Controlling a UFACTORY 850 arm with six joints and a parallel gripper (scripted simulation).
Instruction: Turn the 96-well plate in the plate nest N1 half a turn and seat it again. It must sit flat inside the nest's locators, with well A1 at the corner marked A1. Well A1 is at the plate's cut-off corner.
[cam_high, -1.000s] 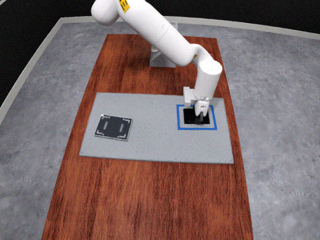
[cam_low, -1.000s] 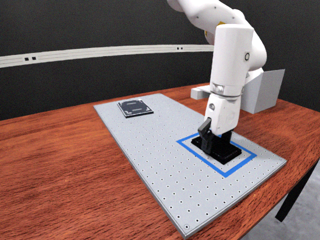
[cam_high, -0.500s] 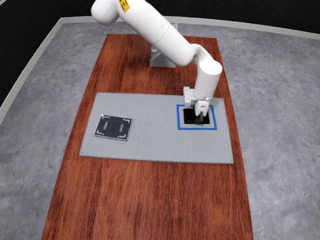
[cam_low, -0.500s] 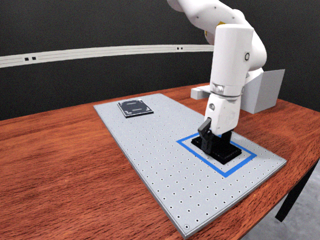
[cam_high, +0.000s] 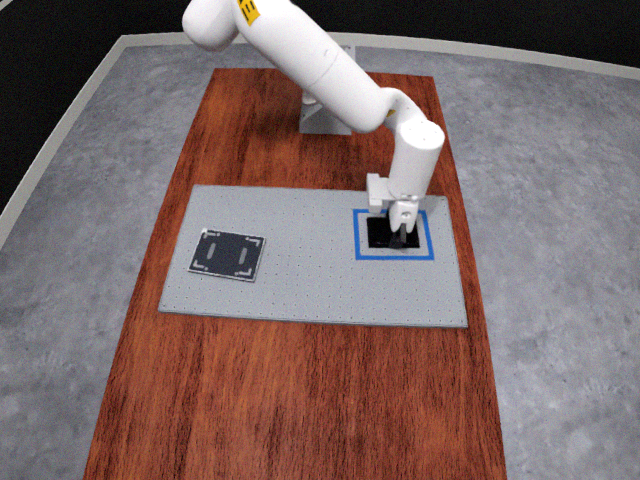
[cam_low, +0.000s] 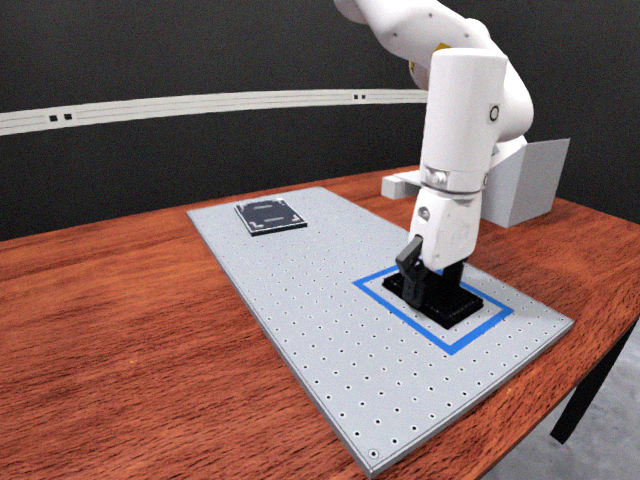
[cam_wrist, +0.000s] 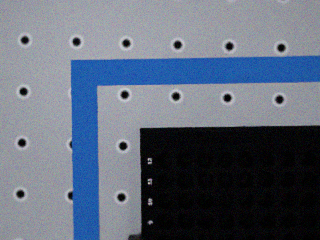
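Right now the black 96-well plate is 10 mm below my hand. Round my hand: dark plate nest N1: 400 mm to the right, 70 mm ahead, 10 mm below.
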